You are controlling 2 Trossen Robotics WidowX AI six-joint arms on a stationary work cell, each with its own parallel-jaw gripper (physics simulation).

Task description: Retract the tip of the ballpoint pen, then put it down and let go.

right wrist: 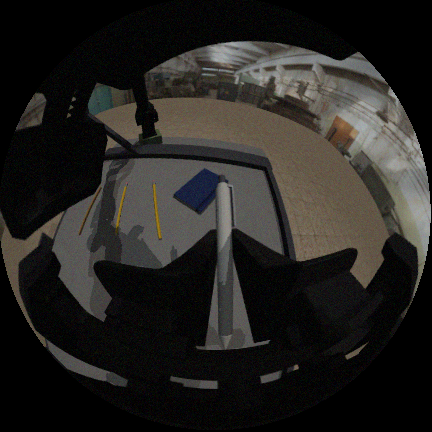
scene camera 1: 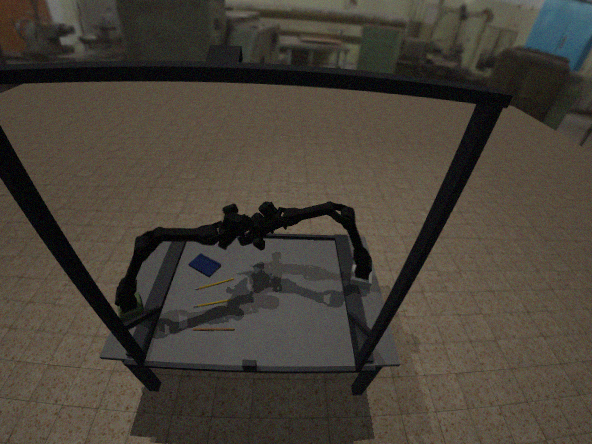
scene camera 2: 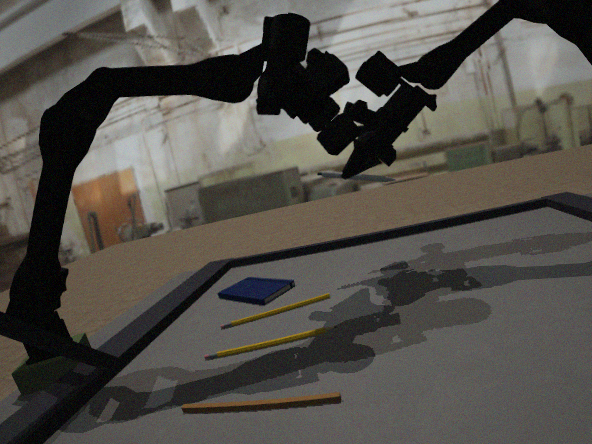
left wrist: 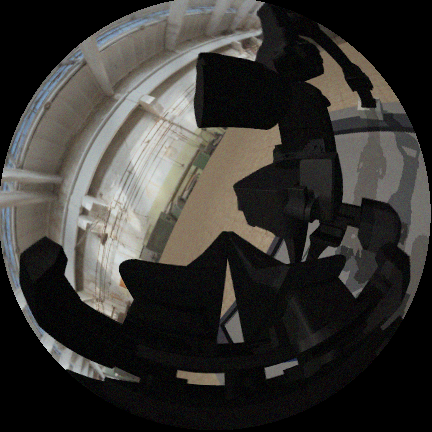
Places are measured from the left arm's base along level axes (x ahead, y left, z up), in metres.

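Where they show: left gripper, between the fingertips: (scene camera 2: 332, 115) (left wrist: 226, 236); right gripper, between the fingertips: (right wrist: 223, 234) (scene camera 2: 342, 177); left arm's base, origin of its link: (right wrist: 148, 134) (scene camera 1: 129, 304); right arm's base, origin of its link: (scene camera 1: 362, 273).
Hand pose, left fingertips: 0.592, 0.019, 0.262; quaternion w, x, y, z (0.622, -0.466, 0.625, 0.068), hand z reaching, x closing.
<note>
Each offset is from my left fingertips to the top centre of the thing, as dx, dy, dz. Level surfaces: height alone.
The pale grey ballpoint pen @(+0.012, -0.018, -0.097) (scene camera 2: 376, 177) (right wrist: 225, 215) is held in the air by my right gripper (scene camera 2: 346, 175) (right wrist: 223, 234), which is shut on its barrel. In the right wrist view the dark button end and clip point up the picture, and the tapered end lies at the bottom between the fingers; whether the writing point is out is too small to tell. My left gripper (left wrist: 226, 236) is shut and empty. It is close to the right gripper in both scene views, above the table, and its fingertips do not touch the pen. In scene camera 1 the pen cannot be made out.
A blue book @(-0.211, +0.078, -0.290) (scene camera 1: 204, 265) (scene camera 2: 256, 290) (right wrist: 199, 190) lies on the table @(dz -0.303) (scene camera 1: 300, 340), with two yellow pencils @(-0.208, -0.058, -0.295) (scene camera 2: 277, 311) @(-0.246, -0.159, -0.294) (scene camera 2: 265, 344) and an orange-brown stick @(-0.297, -0.280, -0.295) (scene camera 2: 262, 403) nearby. Dark frame posts (scene camera 1: 440, 225) stand at the table's sides. The two arms' wrists are crowded together.
</note>
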